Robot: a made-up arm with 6 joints.
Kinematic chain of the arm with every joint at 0, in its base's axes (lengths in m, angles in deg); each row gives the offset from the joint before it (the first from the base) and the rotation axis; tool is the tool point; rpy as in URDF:
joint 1: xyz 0 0 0.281 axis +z
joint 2: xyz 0 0 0 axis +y
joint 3: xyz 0.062 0 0.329 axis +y
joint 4: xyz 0.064 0 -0.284 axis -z
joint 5: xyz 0 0 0 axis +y
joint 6: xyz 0.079 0 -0.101 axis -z
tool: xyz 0 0 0 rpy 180 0 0
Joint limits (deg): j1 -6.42..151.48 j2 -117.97..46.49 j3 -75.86..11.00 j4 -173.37..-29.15 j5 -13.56..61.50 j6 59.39..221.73
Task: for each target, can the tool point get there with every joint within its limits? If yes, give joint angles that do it. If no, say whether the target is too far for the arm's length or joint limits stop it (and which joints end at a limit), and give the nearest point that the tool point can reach.
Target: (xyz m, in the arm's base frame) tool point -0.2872 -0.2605 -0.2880
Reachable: no: joint limits stop it (at a limit: joint 1, joint 2) | nearest point -0.2155 0.0280 0.0778 | short by 0.471 m
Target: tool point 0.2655 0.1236 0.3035
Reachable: yes | joints 13.96 -3.51 -30.58 -121.33 7.33 119.03
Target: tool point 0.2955 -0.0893 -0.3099
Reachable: no: joint limits stop it (at a limit: joint 1, joint 2) | nearest point 0.2899 -0.0474 0.0442 | short by 0.357 m
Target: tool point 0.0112 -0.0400 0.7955
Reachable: yes | joints 120.64 -68.93 -65.59 -61.57 32.56 150.47
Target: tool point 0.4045 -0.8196 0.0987
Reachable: no: too far | nearest point 0.2461 -0.4987 0.4983 | short by 0.536 m
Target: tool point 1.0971 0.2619 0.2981
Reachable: no: too far | nearest point 0.5807 0.1386 0.2901 | short by 0.531 m
